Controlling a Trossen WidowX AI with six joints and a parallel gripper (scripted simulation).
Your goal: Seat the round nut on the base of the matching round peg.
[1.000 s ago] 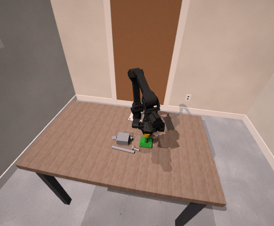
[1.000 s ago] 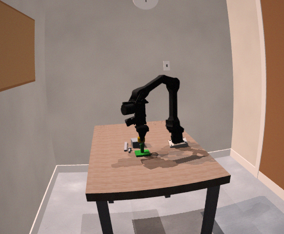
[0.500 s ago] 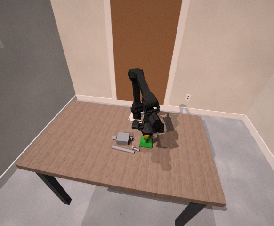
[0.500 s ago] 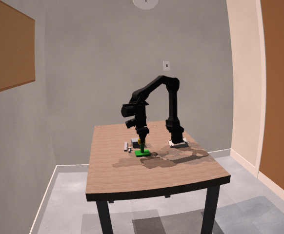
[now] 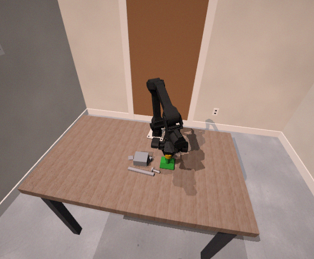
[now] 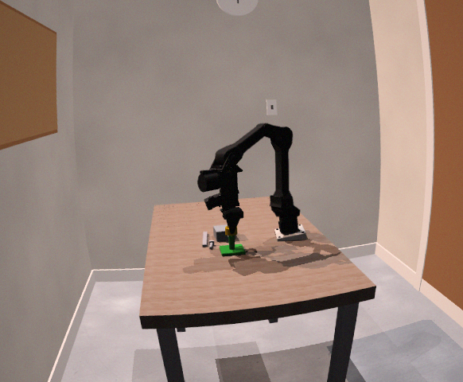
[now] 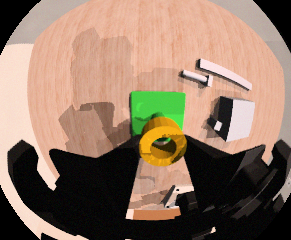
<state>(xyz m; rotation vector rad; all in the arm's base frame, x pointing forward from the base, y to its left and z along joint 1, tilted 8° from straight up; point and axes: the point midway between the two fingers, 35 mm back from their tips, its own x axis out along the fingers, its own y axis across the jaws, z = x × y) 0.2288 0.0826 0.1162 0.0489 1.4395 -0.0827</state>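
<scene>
My hand is 60 mm short of the bolt, 70 mm to the left of it and 100 mm above it. Round my hand: grey rod (70 mm ahead, 140 mm to the right, 100 mm below); then grey block (150 mm to the right, 90 mm below).
</scene>
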